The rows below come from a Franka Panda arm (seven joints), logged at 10 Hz.
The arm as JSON. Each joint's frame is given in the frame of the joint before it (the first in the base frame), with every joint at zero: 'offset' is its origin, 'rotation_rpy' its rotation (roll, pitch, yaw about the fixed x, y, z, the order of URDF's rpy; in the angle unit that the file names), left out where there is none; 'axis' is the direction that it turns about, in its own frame. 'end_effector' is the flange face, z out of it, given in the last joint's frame.
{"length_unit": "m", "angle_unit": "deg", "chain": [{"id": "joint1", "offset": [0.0, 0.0, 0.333], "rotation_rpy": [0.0, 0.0, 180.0], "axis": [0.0, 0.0, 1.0]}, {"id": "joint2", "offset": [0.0, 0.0, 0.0], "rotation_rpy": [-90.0, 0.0, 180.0], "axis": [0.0, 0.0, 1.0]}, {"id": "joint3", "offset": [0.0, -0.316, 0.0], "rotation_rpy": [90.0, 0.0, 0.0], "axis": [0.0, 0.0, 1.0]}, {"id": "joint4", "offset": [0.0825, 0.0, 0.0], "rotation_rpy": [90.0, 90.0, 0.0], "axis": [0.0, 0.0, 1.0]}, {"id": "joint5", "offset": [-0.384, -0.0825, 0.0], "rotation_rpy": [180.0, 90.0, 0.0], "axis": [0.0, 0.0, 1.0]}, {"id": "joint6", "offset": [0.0, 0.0, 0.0], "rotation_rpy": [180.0, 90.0, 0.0], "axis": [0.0, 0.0, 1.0]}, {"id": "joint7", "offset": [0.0, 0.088, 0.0], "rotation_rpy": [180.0, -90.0, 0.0], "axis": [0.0, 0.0, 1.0]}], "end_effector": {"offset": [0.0, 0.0, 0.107], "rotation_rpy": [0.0, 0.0, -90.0]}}
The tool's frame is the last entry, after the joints.
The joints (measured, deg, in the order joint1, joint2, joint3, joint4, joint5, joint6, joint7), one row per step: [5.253, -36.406, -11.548, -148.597, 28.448, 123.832, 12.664]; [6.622, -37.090, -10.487, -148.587, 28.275, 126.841, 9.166]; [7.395, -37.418, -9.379, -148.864, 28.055, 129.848, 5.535]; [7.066, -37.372, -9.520, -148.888, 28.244, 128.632, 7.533]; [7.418, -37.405, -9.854, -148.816, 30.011, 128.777, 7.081]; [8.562, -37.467, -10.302, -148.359, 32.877, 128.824, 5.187]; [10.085, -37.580, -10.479, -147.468, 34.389, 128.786, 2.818]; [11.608, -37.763, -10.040, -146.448, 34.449, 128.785, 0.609]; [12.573, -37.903, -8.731, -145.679, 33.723, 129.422, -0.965]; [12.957, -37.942, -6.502, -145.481, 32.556, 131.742, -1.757]
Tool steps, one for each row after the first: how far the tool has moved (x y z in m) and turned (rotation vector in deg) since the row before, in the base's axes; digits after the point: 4 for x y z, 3 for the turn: [0.0027, 0.0119, 0.0097, -2.393, -4.855, 3.583]; [0.0021, 0.0090, 0.0052, -2.576, -4.276, 3.190]; [-0.0014, -0.0015, -0.0025, 1.143, 1.995, -1.527]; [0.0005, 0.0005, 0.0014, 1.669, -0.354, -0.282]; [0.0014, 0.0051, 0.0050, 2.293, -1.341, 1.181]; [0.0018, 0.0086, 0.0089, 0.742, -2.113, 2.613]; [0.0010, 0.0124, 0.0105, -0.892, -2.439, 3.427]; [0.0003, 0.0142, 0.0093, -2.002, -2.502, 2.963]; [0.0003, 0.0155, 0.0066, -2.863, -2.984, 1.731]
